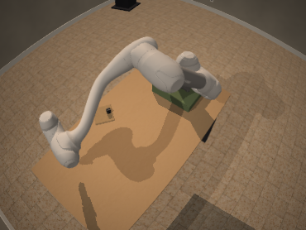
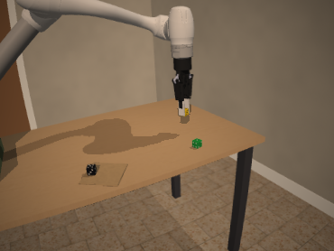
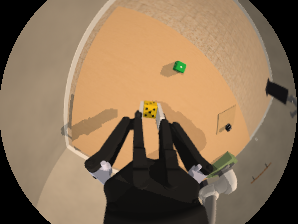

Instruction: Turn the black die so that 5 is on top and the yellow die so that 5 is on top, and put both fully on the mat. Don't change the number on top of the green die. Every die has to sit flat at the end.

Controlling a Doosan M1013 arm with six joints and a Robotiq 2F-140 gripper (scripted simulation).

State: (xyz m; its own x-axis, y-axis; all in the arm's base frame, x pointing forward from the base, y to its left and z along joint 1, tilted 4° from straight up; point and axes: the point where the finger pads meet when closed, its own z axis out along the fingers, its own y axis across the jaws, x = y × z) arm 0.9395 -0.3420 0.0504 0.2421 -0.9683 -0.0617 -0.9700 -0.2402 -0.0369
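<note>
Now: the mat 43 cm behind my hand, 13 cm below it and 5 cm to the right of it. Round my hand: black die 47 cm behind, 11 cm below, 2 cm to the right; then green die 13 cm to the right, 12 cm below, 5 cm behind; then yellow die 2 cm below.
</note>
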